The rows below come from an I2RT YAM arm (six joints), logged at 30 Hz.
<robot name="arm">
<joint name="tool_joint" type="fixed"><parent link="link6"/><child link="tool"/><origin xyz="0 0 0" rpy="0 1.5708 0"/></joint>
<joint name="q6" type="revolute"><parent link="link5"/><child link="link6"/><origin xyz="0.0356 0 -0.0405" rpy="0 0 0"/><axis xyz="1 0 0"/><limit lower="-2.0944" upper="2.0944"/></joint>
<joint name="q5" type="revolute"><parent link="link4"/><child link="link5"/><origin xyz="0.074 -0.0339 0.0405" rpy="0 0 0"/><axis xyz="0 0 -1"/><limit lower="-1.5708" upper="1.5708"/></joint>
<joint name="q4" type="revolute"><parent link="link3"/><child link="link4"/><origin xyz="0.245 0.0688 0.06" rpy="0 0 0"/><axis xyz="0 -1 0"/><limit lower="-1.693" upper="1.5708"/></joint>
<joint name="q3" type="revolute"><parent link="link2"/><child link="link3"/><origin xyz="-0.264 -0.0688 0" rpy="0 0 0"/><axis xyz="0 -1 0"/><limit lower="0" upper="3.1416"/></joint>
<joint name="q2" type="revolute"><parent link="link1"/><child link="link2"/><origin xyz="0.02 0.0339 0.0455" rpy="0 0 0"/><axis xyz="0 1 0"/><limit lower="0" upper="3.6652"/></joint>
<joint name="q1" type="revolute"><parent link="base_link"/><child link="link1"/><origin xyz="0 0 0.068" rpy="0 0 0"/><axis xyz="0 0 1"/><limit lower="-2.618" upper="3.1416"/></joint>
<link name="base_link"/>
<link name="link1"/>
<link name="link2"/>
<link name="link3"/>
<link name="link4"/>
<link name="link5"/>
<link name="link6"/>
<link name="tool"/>
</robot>
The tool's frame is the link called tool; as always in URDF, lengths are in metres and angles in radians.
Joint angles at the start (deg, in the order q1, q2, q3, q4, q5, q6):
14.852 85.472 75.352 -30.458 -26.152 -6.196
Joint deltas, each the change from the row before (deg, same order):
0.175 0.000 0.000 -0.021 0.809 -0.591
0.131 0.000 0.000 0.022 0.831 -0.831
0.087 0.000 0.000 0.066 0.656 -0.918
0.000 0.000 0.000 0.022 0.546 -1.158
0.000 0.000 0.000 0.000 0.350 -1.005
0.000 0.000 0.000 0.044 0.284 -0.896
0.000 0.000 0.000 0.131 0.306 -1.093
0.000 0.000 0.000 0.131 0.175 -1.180
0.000 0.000 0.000 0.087 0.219 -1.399
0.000 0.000 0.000 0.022 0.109 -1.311
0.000 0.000 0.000 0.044 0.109 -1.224
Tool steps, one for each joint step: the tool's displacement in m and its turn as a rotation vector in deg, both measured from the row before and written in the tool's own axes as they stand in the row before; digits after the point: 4 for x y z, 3 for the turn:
0.0000 0.0004 0.0004 0.664 0.144 -0.684
0.0000 0.0002 0.0003 0.724 0.108 -0.918
-0.0001 0.0000 0.0002 0.589 0.046 -0.997
0.0000 -0.0003 0.0000 0.542 0.067 -1.167
0.0000 -0.0002 0.0000 0.344 0.062 -1.005
0.0000 -0.0002 0.0000 0.286 0.015 -0.913
-0.0002 -0.0002 0.0000 0.325 -0.054 -1.143
-0.0002 -0.0002 0.0000 0.198 -0.078 -1.230
-0.0001 -0.0002 0.0000 0.232 -0.023 -1.432
0.0000 -0.0001 0.0000 0.110 0.010 -1.319
-0.0001 -0.0001 0.0000 0.116 -0.007 -1.240

